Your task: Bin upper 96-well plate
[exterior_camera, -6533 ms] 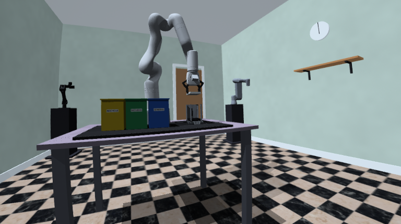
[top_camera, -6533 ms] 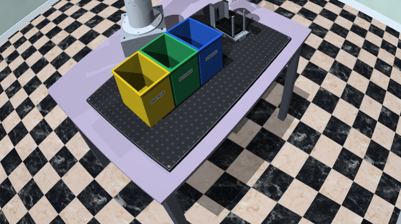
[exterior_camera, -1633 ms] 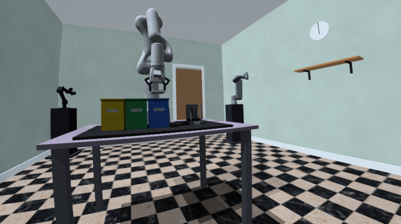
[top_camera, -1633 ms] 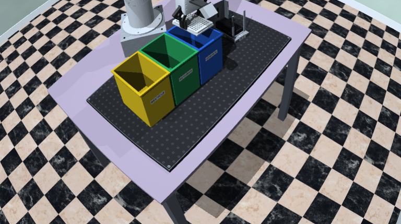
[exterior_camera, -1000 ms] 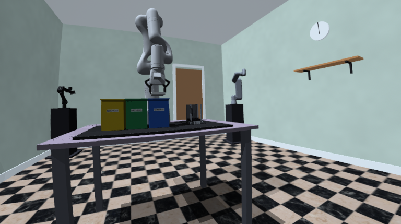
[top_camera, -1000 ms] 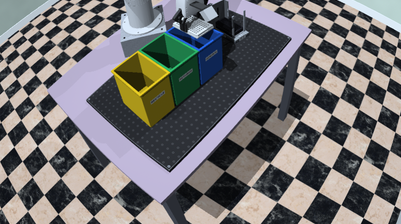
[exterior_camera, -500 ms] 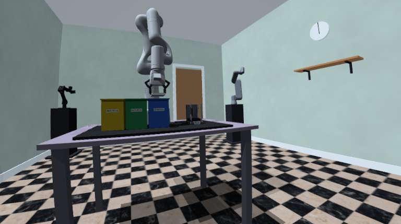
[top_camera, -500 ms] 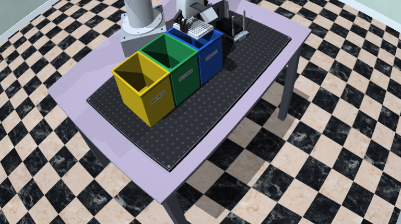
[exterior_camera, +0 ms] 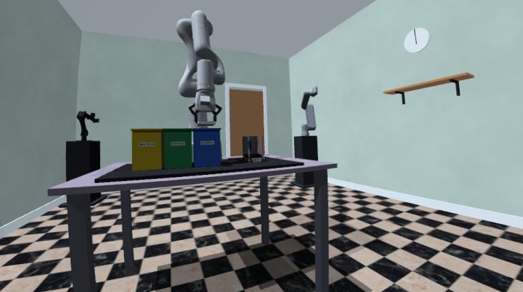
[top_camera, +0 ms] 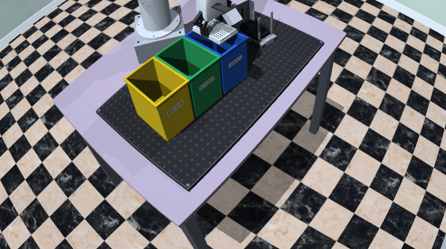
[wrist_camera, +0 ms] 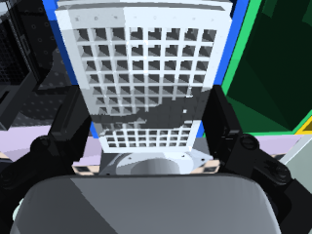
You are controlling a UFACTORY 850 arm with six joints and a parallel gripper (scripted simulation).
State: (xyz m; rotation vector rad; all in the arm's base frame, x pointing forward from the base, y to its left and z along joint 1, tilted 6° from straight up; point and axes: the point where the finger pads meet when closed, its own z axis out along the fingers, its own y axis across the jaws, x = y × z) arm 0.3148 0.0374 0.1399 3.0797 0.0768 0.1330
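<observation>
My gripper is now 10 mm above the white 96-well plate. Round my hand: blue bin 130 mm below; then green bin 10 mm ahead, 130 mm to the right, 130 mm below; then yellow bin 10 mm ahead, 260 mm to the right, 130 mm below.
</observation>
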